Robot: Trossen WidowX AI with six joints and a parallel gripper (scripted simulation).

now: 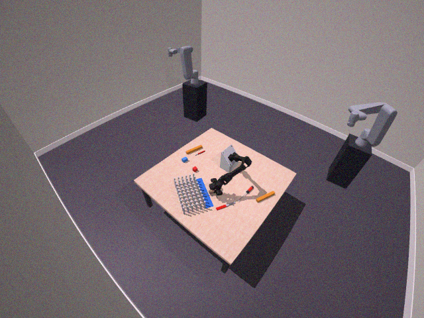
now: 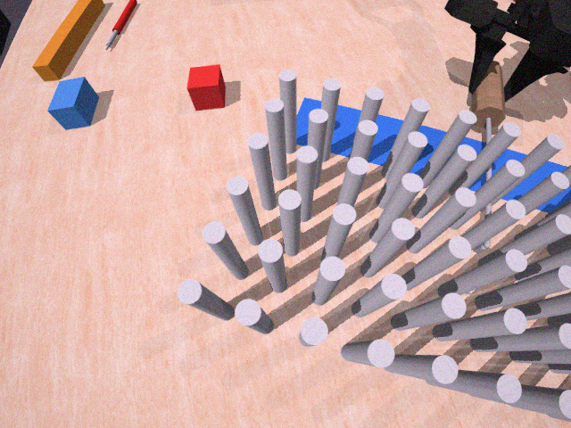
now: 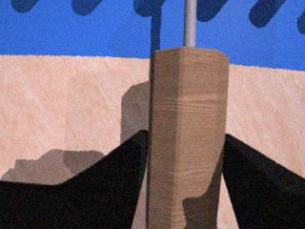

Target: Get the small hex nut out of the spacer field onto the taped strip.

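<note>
My gripper tip is 4 cm short of the blue taped strip, 8 cm to the left of it and 3 cm above it. From my gripper tip the other things lie so: long tool: 8 cm ahead, 6 cm to the right; hex nut: 19 cm ahead, 15 cm to the right, 3 cm below; red cube: 15 cm behind, 33 cm to the right, 1 cm below.
</note>
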